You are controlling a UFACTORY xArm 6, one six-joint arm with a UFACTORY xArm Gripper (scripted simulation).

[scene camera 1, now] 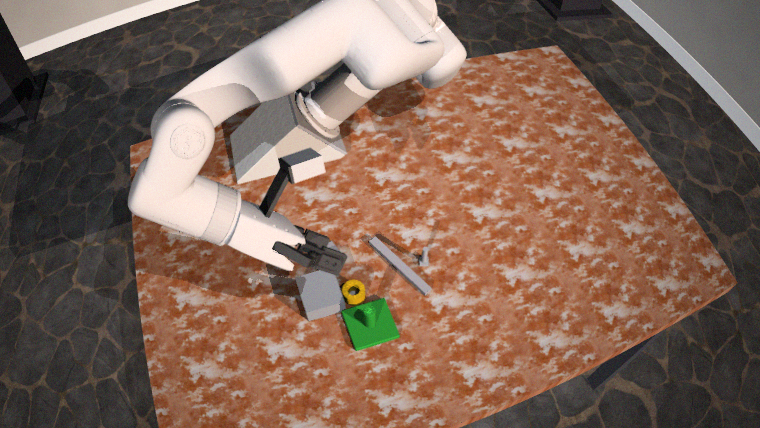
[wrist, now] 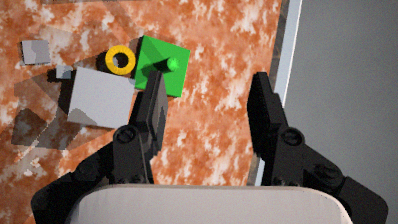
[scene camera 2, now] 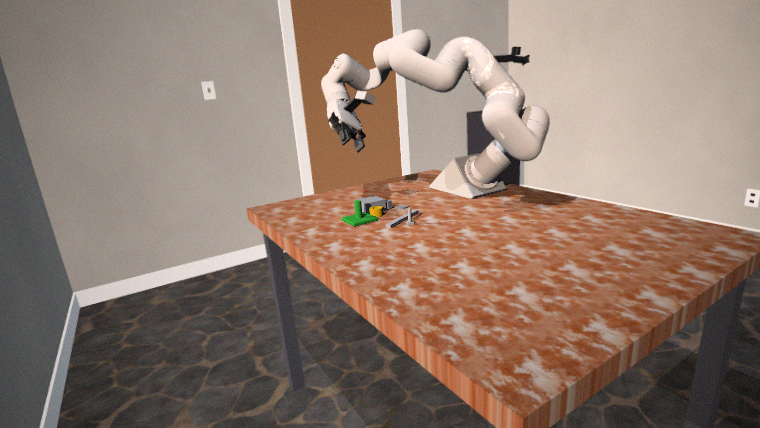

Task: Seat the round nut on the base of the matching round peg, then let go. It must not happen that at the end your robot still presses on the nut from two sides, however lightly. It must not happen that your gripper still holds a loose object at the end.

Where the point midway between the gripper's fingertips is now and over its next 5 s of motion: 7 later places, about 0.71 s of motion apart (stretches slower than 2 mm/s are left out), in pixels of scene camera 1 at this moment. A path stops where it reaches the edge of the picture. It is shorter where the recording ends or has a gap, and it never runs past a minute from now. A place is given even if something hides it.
The gripper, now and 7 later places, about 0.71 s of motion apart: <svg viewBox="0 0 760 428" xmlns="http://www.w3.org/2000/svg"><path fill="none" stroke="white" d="M333 256L344 271L352 280L353 277L351 271L352 272L354 290L353 287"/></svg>
